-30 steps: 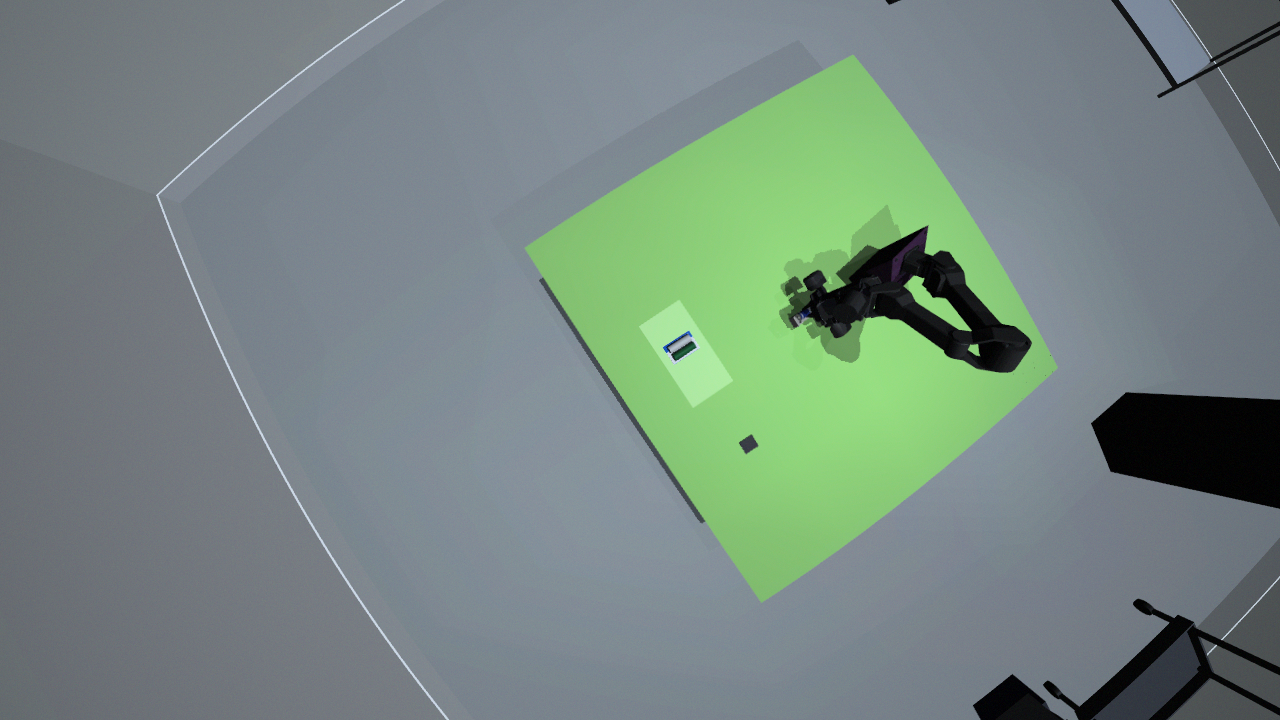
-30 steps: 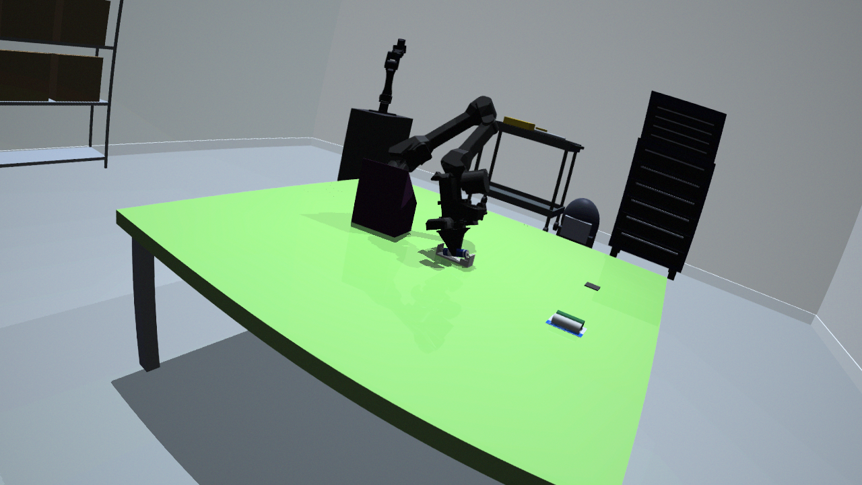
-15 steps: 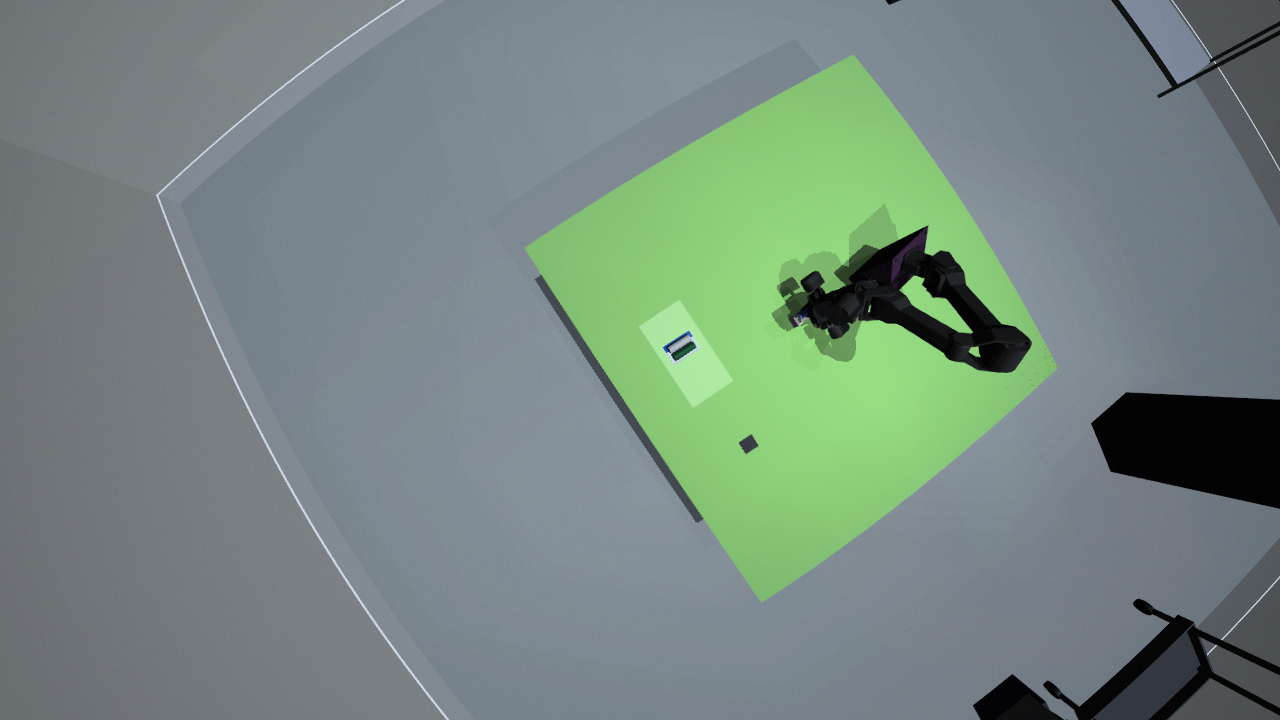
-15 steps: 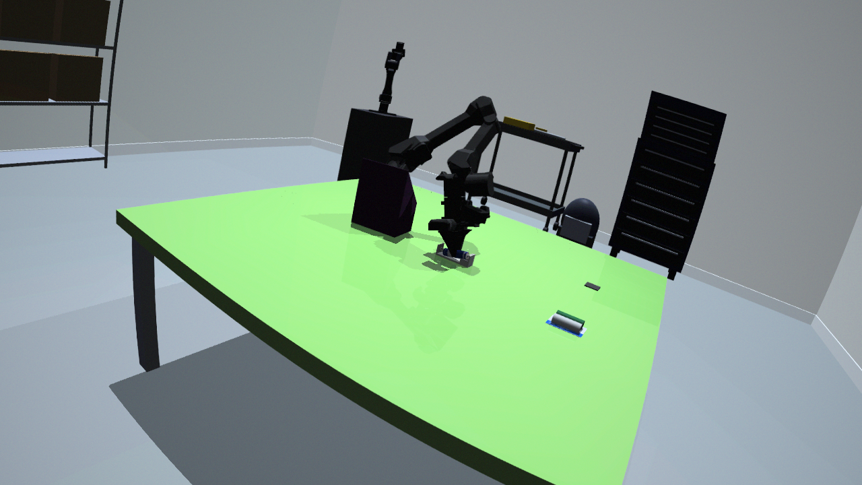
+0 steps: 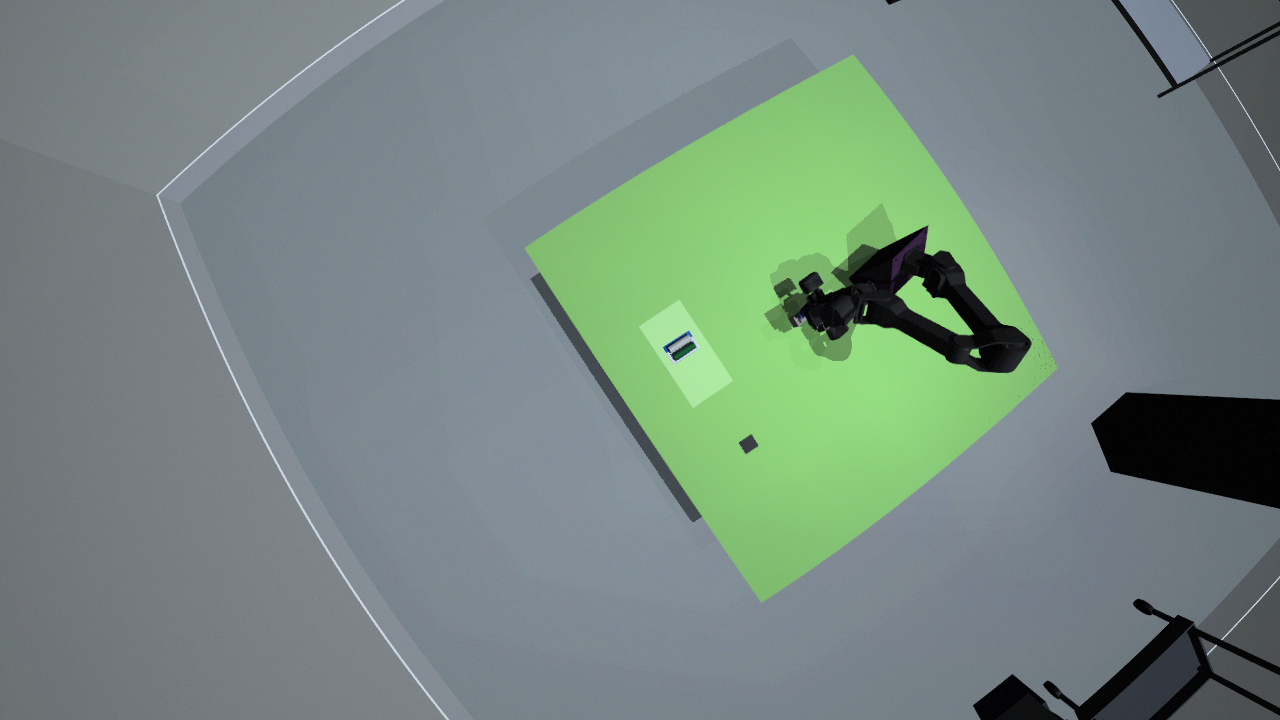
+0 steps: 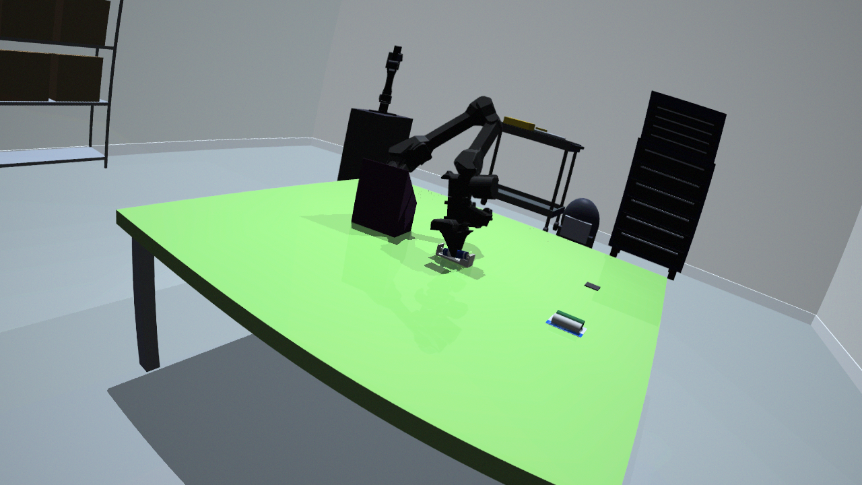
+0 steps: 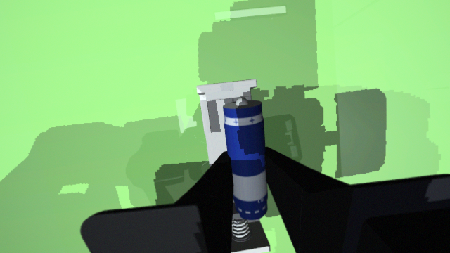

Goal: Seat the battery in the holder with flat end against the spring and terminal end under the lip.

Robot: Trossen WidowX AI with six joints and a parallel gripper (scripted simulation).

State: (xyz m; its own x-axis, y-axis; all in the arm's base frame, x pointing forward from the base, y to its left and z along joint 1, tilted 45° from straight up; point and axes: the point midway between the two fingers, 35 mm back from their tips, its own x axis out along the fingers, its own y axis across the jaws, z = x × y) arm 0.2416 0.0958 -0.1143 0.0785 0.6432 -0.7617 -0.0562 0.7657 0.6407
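My gripper tip is 10 mm below the battery. Also, from my gripper tip: dark square (340 mm ahead, 250 mm to the left, 10 mm below).
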